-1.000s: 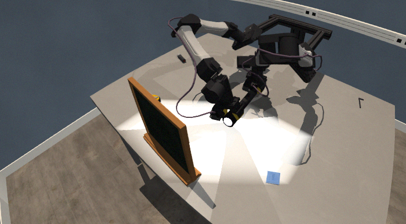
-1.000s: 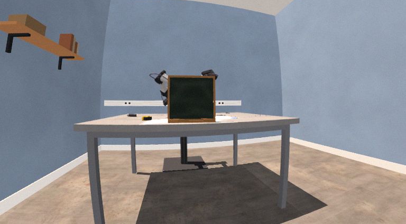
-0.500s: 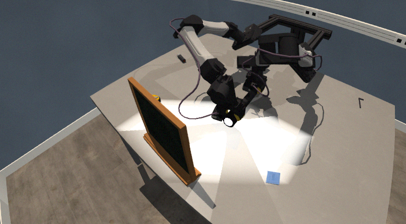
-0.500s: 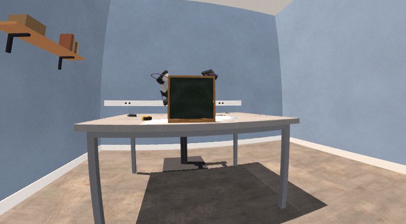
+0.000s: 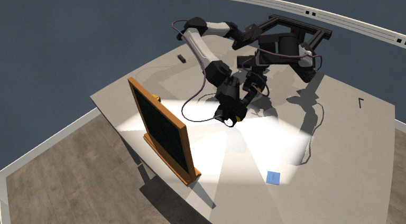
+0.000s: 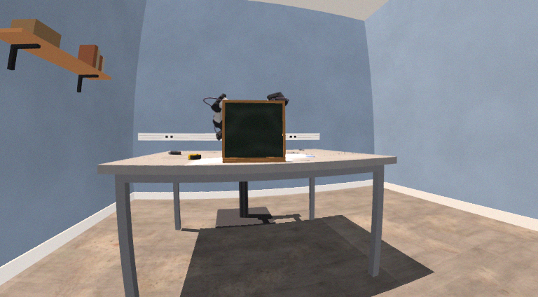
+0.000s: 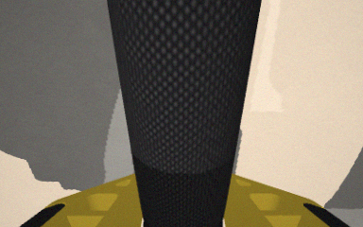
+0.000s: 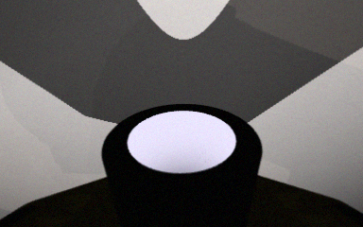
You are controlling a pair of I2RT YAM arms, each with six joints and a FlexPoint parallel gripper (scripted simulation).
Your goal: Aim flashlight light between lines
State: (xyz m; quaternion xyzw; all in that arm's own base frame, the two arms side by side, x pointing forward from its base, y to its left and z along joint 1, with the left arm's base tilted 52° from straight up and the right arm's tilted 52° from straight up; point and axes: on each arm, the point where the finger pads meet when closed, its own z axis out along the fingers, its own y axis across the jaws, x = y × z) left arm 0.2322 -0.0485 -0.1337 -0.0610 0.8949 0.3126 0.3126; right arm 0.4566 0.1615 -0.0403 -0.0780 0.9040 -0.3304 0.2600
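Note:
The wood-framed board lies 310 mm ahead of my right hand, 120 mm above it and 40 mm to the right of it. The rest, counted from my right hand: black flashlight: 90 mm behind, 20 mm to the right; then yellow chalk stick: 230 mm ahead, 180 mm to the right, 30 mm below; then blue chalk stick: 210 mm ahead, 150 mm to the right, 30 mm below.
The black flashlight lies 14 cm ahead of my left hand, 3 cm to the left of it and 1 cm above it. Also, from my left hand: yellow chalk stick (46 cm ahead, 13 cm to the right, 2 cm below); then blue chalk stick (44 cm ahead, 9 cm to the right, 2 cm below); then black tape measure (40 cm ahead, 32 cm to the right, 1 cm below).

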